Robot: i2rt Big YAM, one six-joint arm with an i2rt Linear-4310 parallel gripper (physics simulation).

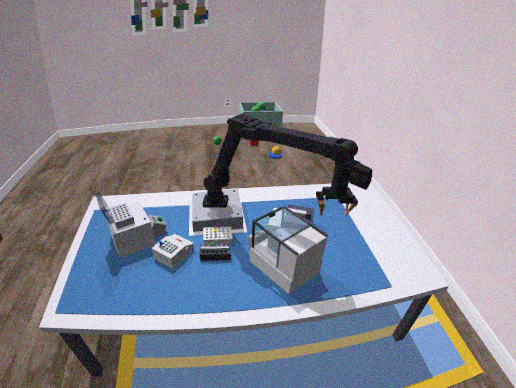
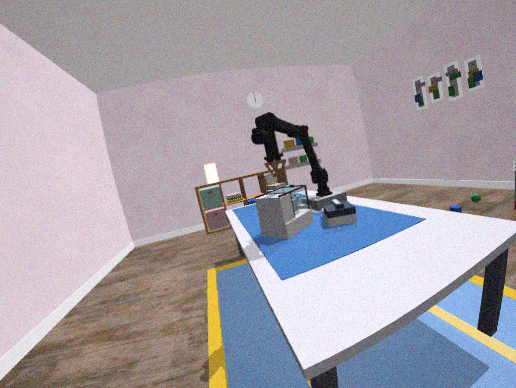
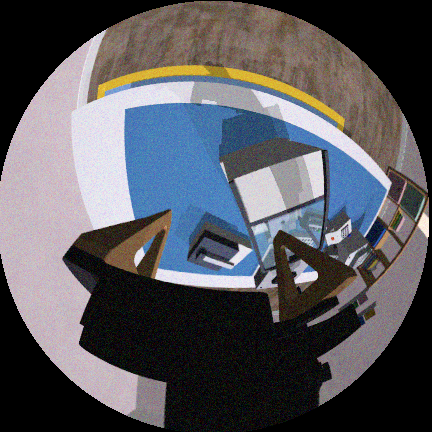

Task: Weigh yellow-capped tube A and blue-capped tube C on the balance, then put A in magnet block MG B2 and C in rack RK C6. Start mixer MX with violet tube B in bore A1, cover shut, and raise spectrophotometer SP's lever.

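Frame: origin at the arm's base, x down, y left, z ahead, level; metres.
Seen in the pictures: gripper, fingertip midpoint: (image 1: 333, 215) (image 2: 277, 177) (image 3: 227, 226); arm's base, origin of the base link: (image 1: 215, 202) (image 2: 324, 194).
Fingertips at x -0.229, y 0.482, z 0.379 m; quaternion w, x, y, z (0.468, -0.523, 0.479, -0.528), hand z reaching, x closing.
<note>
Offsets run from my fingertips to a thing's top centre. "pt": to the spot under its first point. Level surfaces: height alone.
My gripper (image 1: 334, 214) (image 2: 275, 172) (image 3: 227, 226) is open and empty, high above the far right of the mat. The balance {dz -0.057, dx +0.073, dy -0.177 m} (image 1: 310, 255) (image 2: 274, 217) (image 3: 275, 190) has glass panels and stands below it, towards the front. A low dark-grey device {dz -0.300, dx +0.194, dy -0.111 m} (image 1: 306, 213) (image 3: 212, 242) sits behind the balance. The white rack {dz -0.188, dx +0.266, dy -0.447 m} (image 1: 217, 242) holds a yellow-capped tube {dz -0.176, dx +0.241, dy -0.455 m} (image 1: 215, 231) and a violet spot {pt dz -0.210, dx +0.245, dy -0.445 m} (image 1: 218, 226). The black block {dz -0.072, dx +0.248, dy -0.443 m} (image 1: 215, 256) in front shows a green spot {pt dz -0.081, dx +0.241, dy -0.454 m} (image 1: 212, 244). A blue cap {dz -0.031, dx +0.208, dy -0.666 m} (image 1: 160, 243) shows on a small white device {dz -0.058, dx +0.226, dy -0.624 m} (image 1: 176, 257). A larger white device {pt dz -0.048, dx +0.241, dy -0.798 m} (image 1: 135, 242) has its lid {pt dz -0.037, dx +0.030, dy -0.909 m} (image 1: 101, 202) raised.
The arm's base plate (image 1: 216, 220) stands behind the rack. A small grey device {pt dz -0.172, dx +0.247, dy -0.723 m} (image 1: 158, 227) with a green spot stands beside the larger white device. The blue mat {dx +0.296 m} (image 1: 150, 295) (image 2: 350, 240) (image 3: 165, 150) lies on the white table {dx +0.299 m} (image 1: 400, 250) (image 2: 360, 285) (image 3: 100, 165).
</note>
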